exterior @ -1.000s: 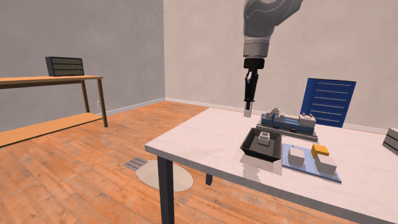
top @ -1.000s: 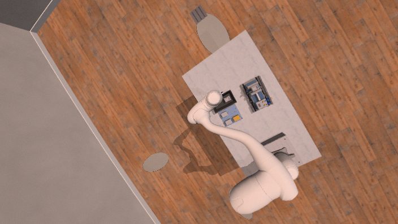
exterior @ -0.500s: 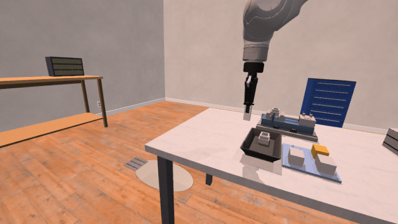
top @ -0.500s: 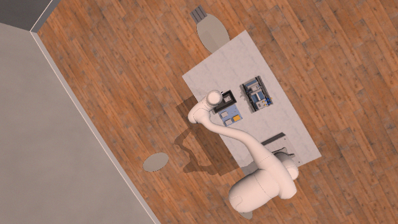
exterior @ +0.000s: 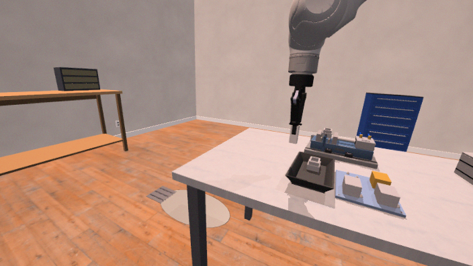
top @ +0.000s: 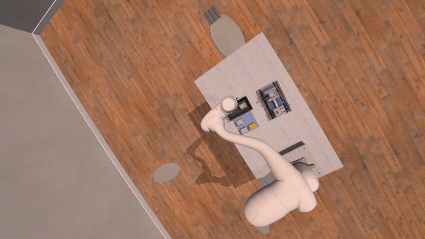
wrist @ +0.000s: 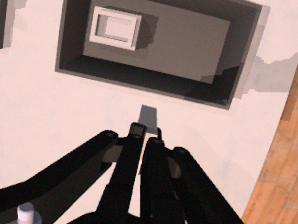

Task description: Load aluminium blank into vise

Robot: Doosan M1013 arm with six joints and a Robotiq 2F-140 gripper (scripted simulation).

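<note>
My hand is 80 mm past the dark work stop rod, 280 mm to the left of it and 60 mm above it. Also, from my hand: infeed plate (240 mm behind, 20 mm to the right, 150 mm below); then brass blank (290 mm behind, 70 mm to the right, 120 mm below); then fixed jaw (50 mm behind, 320 mm to the right, 70 mm below).
</note>
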